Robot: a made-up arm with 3 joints. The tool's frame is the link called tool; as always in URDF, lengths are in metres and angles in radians. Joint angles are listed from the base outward.
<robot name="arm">
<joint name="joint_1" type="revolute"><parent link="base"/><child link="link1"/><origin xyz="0 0 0.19" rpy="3.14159 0 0"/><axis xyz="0 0 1"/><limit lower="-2.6" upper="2.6"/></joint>
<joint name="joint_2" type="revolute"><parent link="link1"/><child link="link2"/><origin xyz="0.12 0.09 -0.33" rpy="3.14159 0 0"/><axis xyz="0 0 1"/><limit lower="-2.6" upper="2.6"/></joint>
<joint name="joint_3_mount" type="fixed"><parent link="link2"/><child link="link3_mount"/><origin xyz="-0.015 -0.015 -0.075" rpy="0 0 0"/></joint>
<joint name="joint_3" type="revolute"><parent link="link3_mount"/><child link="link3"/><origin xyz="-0.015 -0.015 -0.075" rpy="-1.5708 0 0"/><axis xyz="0 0 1"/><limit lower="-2.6" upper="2.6"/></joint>
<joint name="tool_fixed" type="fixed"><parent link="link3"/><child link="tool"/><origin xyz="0.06 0.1 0.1" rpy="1.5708 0 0"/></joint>
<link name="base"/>
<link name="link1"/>
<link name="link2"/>
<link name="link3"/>
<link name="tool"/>
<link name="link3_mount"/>
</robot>
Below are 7 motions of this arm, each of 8 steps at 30 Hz.
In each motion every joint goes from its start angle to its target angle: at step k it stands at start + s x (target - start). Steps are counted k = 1, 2, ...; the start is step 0. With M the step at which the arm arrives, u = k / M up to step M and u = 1 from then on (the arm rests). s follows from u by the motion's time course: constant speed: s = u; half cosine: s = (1 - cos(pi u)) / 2; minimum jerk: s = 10 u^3 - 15 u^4 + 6 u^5.
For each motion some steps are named. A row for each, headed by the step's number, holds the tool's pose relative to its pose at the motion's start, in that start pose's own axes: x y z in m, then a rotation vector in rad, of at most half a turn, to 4 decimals.
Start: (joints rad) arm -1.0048 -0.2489 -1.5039
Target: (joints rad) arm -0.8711 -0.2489 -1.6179
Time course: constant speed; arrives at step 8
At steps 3, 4, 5, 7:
3: 0.0042 -0.0105 0.0023 -0.0501 -0.0427 -0.0023
4: 0.0056 -0.0140 0.0032 -0.0668 -0.0570 -0.0026
5: 0.0070 -0.0174 0.0042 -0.0835 -0.0712 -0.0026
7: 0.0097 -0.0242 0.0064 -0.1170 -0.0996 -0.0020

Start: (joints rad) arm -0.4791 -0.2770 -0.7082
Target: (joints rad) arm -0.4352 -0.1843 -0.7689
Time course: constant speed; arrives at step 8
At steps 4, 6, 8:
4: 0.0008 -0.0011 0.0038 0.0162 -0.0303 0.0183
6: 0.0011 -0.0016 0.0057 0.0244 -0.0455 0.0273
8: 0.0014 -0.0021 0.0077 0.0329 -0.0607 0.0361

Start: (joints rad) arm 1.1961 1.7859 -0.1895
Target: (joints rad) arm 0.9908 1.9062 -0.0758
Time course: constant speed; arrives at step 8
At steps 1, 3, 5, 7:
1: -0.0018 -0.0010 -0.0008 0.0074 0.0142 0.0400
3: -0.0053 -0.0036 -0.0023 0.0204 0.0426 0.1204
5: -0.0087 -0.0068 -0.0037 0.0312 0.0708 0.2011
7: -0.0121 -0.0106 -0.0051 0.0397 0.0988 0.2822

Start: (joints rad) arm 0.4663 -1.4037 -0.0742
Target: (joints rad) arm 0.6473 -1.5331 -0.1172
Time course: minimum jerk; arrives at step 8
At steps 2, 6, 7, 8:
2: 0.0046 -0.0033 0.0000 -0.0025 -0.0045 -0.0320
6: 0.0366 -0.0328 -0.0001 -0.0260 -0.0383 -0.2771
7: 0.0398 -0.0365 0.0000 -0.0291 -0.0420 -0.3041
8: 0.0404 -0.0372 0.0000 -0.0297 -0.0427 -0.3090

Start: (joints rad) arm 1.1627 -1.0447 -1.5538
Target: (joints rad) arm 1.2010 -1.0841 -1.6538
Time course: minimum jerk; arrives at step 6
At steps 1, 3, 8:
1: 0.0004 -0.0004 -0.0001 -0.0028 -0.0035 0.0000
3: 0.0050 -0.0053 -0.0006 -0.0389 -0.0500 0.0003
8: 0.0098 -0.0106 -0.0009 -0.0777 -0.0999 0.0026

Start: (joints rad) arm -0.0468 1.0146 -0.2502
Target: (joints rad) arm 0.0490 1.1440 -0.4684
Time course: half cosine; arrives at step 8
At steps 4, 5, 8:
4: 0.0025 0.0018 0.0092 0.0050 -0.1091 0.0160
5: 0.0032 0.0027 0.0130 0.0074 -0.1508 0.0220
8: 0.0041 0.0042 0.0195 0.0118 -0.2182 0.0315

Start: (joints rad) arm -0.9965 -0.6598 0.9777
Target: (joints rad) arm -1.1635 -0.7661 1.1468
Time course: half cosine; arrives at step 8
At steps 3, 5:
3: -0.0062 0.0061 -0.0043 -0.0158 0.0522 0.0101
5: -0.0144 0.0134 -0.0097 -0.0361 0.1169 0.0214

